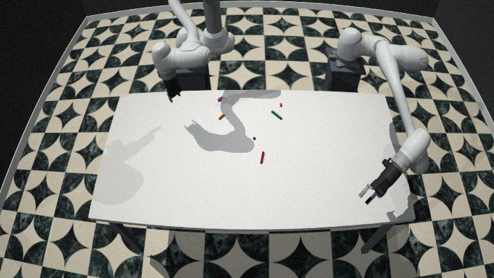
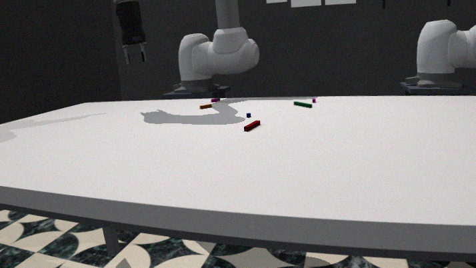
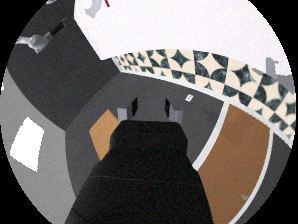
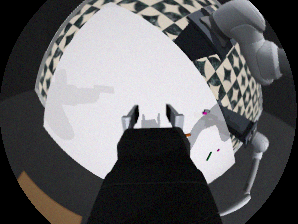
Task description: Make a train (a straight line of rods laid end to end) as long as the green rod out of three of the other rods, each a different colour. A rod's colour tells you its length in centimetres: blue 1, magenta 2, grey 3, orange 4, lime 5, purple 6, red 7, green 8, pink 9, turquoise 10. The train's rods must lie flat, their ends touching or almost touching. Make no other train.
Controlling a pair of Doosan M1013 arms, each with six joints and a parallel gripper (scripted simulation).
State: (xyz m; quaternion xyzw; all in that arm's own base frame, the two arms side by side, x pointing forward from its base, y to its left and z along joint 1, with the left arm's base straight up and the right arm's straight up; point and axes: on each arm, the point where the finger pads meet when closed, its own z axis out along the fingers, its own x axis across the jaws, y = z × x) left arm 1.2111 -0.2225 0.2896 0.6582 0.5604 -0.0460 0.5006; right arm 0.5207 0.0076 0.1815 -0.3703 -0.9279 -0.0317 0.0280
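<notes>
Now: the orange rod 68 cm behind my left hand, 65 cm to the right of it and 28 cm below it. Round my left hand: green rod 69 cm behind, 34 cm to the right, 28 cm below; red rod 40 cm behind, 43 cm to the right, 28 cm below; blue rod 53 cm behind, 47 cm to the right, 28 cm below.
</notes>
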